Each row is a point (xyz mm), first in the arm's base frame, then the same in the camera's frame.
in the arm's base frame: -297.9 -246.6 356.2
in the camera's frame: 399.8 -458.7 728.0
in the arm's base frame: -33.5 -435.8 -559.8
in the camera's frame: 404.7 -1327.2 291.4
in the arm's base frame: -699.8 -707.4 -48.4
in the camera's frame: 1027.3 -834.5 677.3
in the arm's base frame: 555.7 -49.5 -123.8
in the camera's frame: -291.9 -899.1 157.4
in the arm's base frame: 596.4 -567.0 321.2
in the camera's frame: 51.1 -396.3 -154.1
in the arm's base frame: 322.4 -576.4 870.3
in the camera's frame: 216.5 130.5 113.9
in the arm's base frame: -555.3 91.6 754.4
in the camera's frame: 299.8 -120.1 1191.1
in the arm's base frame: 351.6 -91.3 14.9
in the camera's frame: -131.5 -770.7 300.3
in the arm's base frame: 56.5 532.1 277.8
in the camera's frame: -415.0 -601.1 960.4
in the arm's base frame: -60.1 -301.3 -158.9
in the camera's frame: 304.9 -946.9 449.5
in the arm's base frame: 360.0 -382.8 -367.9
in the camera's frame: 97.3 -1116.3 55.8
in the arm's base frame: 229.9 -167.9 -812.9
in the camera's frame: 40.2 -1590.7 237.1
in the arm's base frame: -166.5 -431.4 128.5
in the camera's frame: 461.0 -654.5 480.6
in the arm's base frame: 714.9 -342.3 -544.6
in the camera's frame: -160.2 -1272.0 -205.5
